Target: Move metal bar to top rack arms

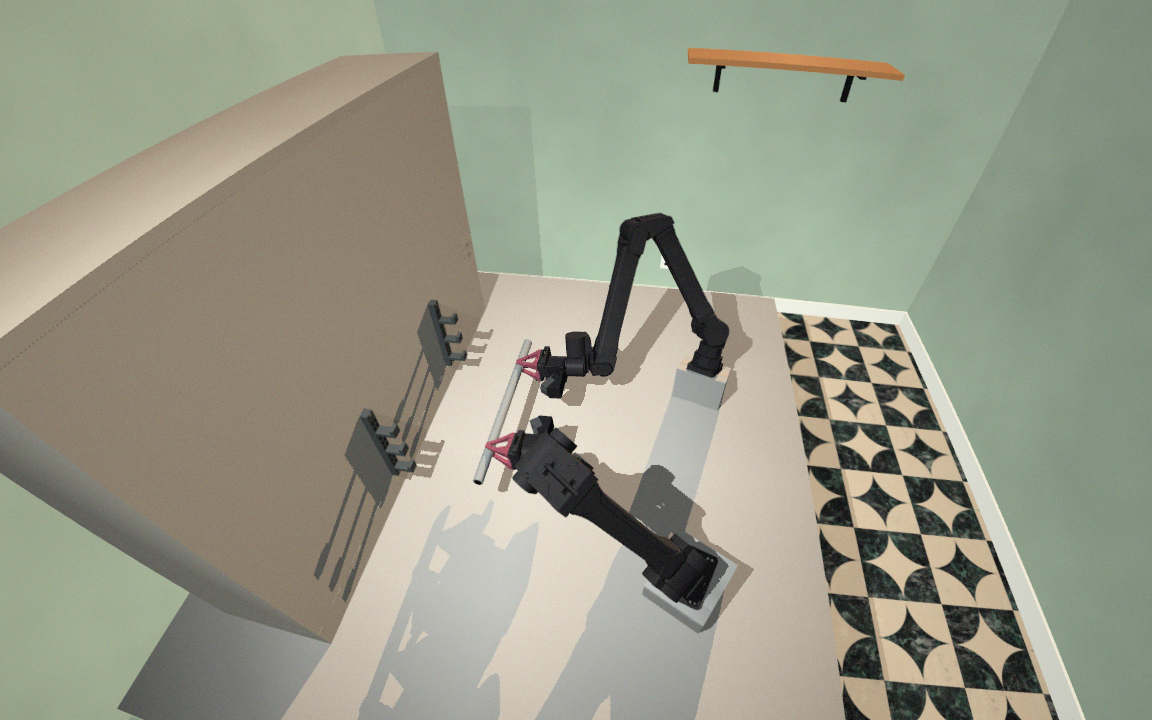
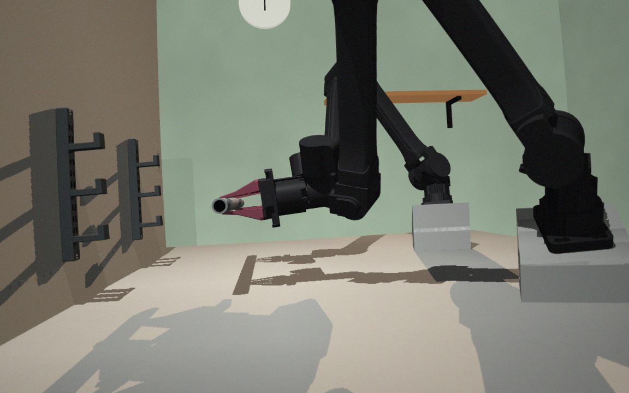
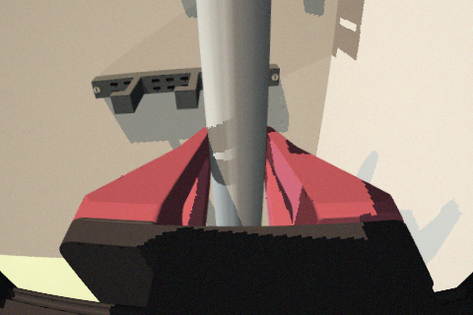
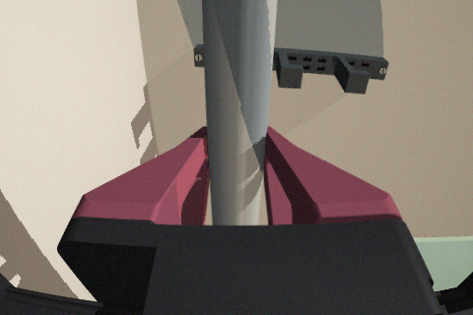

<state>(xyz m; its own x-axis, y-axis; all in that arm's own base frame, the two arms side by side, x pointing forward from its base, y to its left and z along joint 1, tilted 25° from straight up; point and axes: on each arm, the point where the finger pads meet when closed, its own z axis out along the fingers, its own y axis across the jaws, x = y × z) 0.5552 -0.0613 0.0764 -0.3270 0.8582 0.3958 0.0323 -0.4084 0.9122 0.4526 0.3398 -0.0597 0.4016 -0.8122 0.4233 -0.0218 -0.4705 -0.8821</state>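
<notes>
Now: the grey metal bar 150 mm to the left of my right hand and 10 mm behind it. Round my right hand: tall tan wall panel: 400 mm ahead, 290 mm above, 210 mm to the left.
The grey metal bar is 15 cm to the right of my left hand and 1 cm ahead of it. From my left hand the other things lie so: tall tan wall panel 42 cm ahead, 29 cm above, 9 cm to the right.
</notes>
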